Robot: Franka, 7 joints.
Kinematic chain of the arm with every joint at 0, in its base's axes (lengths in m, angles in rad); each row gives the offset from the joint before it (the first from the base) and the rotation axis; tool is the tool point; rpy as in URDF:
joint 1: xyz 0 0 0.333 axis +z
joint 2: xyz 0 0 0 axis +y
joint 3: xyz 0 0 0.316 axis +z
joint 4: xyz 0.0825 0 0 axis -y
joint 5: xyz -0.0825 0 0.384 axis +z
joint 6: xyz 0 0 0 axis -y
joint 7: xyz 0.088 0 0 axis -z
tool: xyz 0 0 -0.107 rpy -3.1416 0 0
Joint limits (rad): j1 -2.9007..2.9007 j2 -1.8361..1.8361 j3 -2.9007..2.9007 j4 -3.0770..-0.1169 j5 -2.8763..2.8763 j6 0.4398..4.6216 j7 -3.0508..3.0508
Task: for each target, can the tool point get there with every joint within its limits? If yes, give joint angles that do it. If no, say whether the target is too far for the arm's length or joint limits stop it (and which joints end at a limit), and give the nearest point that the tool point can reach.
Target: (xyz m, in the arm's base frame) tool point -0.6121 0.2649 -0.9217
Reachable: no: too far | nearest point -0.4216 0.1825 -0.3307 | short by 0.626 m
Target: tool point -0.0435 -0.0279 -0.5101
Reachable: no: joint limits stop it (at a limit: joint 2) | nearest point -0.0944 -0.0605 -0.3324 | short by 0.188 m
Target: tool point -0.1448 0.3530 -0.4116
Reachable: no: joint limits stop it (at a limit: joint 2) | nearest point -0.1411 0.3439 -0.3534 | short by 0.059 m
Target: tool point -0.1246 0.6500 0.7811
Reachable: yes | joints 2.2267 0.4118 -0.6863 -0.9051 -0.0108 1.9999 -0.0627
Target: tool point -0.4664 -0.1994 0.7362
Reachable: yes | joints 1.8971 -0.4728 1.3009 -1.9488 0.0605 3.9763 0.8675
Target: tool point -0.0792 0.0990 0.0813
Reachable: yes | joints -2.3811 1.0265 -0.8311 -2.8428 0.7752 1.6507 -1.4330
